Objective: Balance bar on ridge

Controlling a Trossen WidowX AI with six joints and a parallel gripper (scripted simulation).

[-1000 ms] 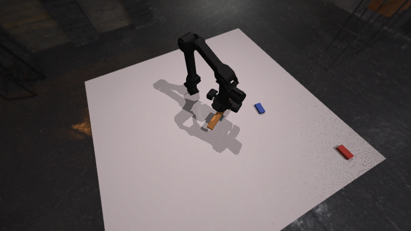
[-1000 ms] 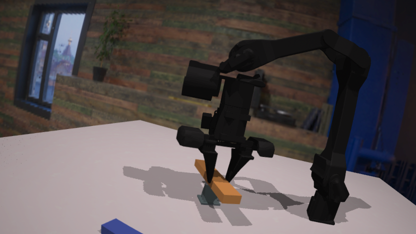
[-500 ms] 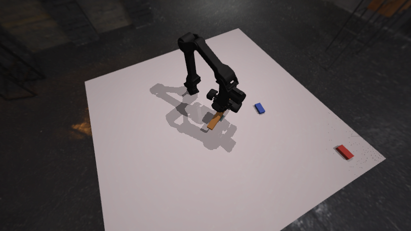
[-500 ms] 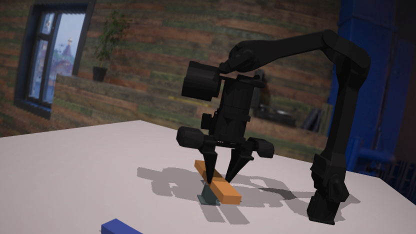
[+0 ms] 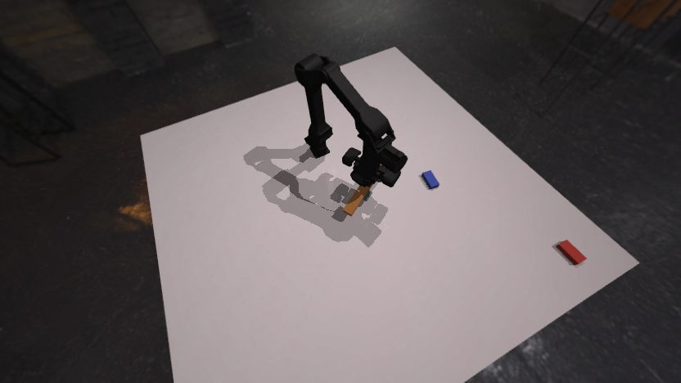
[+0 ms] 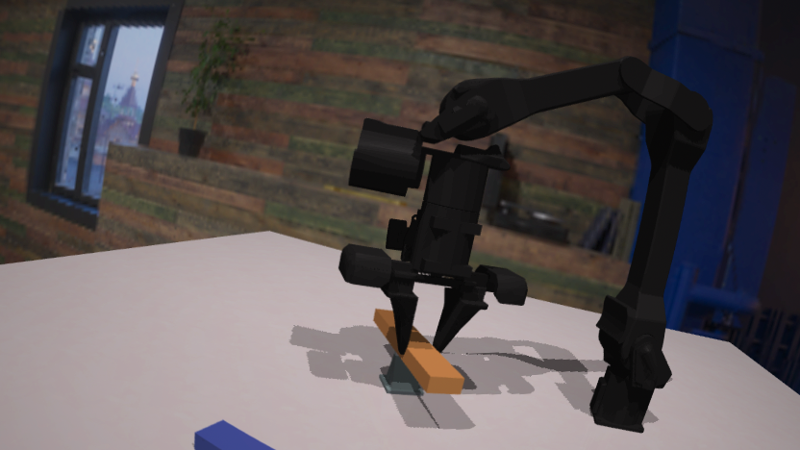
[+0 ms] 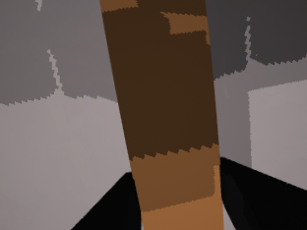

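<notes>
The orange bar lies 1 cm ahead of my gripper tip and 2 cm to the right of it. The rest, counted from my gripper tip: blue block 8 cm ahead, 21 cm to the left, 4 cm below; then red block 49 cm ahead, 42 cm to the left, 4 cm below.
</notes>
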